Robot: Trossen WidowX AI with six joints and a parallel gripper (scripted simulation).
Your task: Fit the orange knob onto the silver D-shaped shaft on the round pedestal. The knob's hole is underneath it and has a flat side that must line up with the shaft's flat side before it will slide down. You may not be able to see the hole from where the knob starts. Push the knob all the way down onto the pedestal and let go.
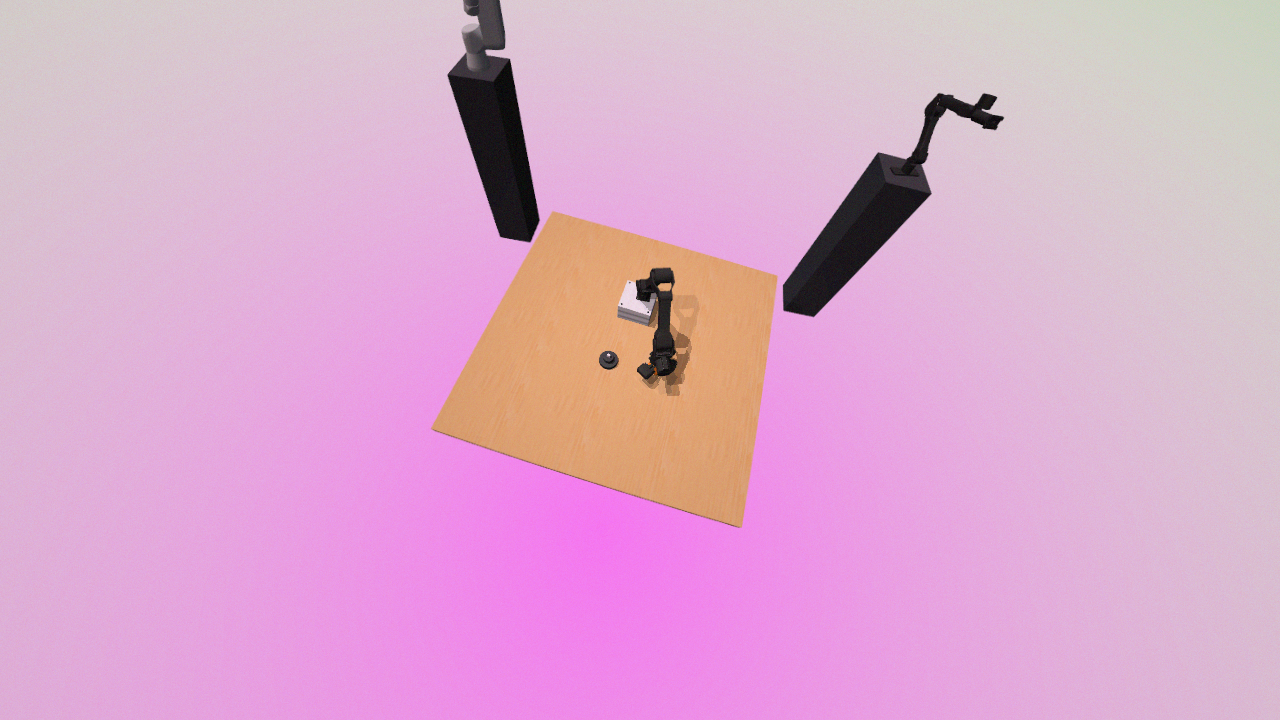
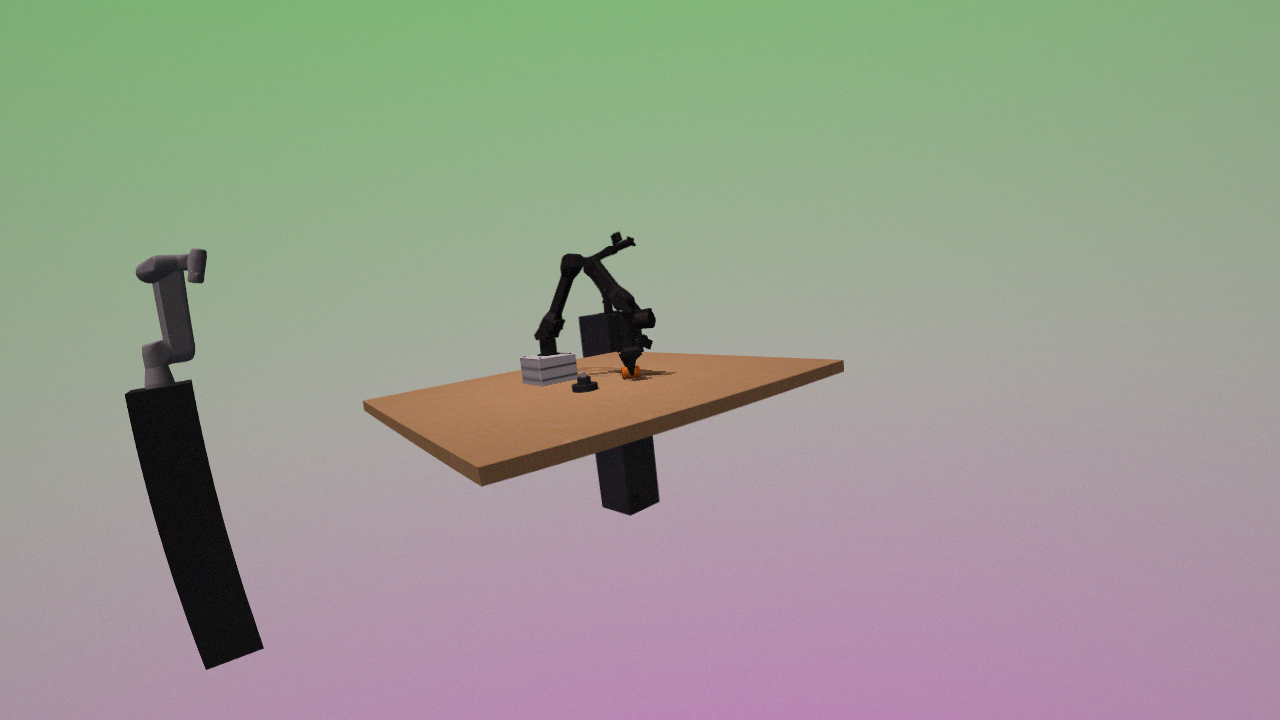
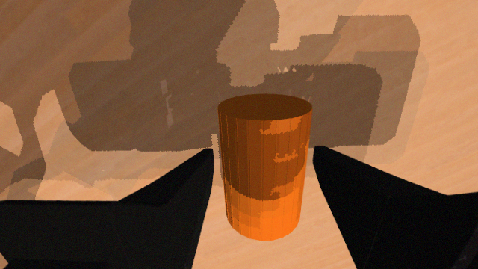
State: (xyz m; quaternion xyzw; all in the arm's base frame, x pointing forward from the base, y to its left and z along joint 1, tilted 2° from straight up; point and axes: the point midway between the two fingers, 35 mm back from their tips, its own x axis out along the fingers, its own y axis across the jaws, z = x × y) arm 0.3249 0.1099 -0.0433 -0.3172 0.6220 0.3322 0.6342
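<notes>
My gripper tip is 10 mm short of the orange knob, 10 mm to the right of it and 10 mm below it. Round my gripper tip: pedestal: 210 mm to the right, 20 mm above.
</notes>
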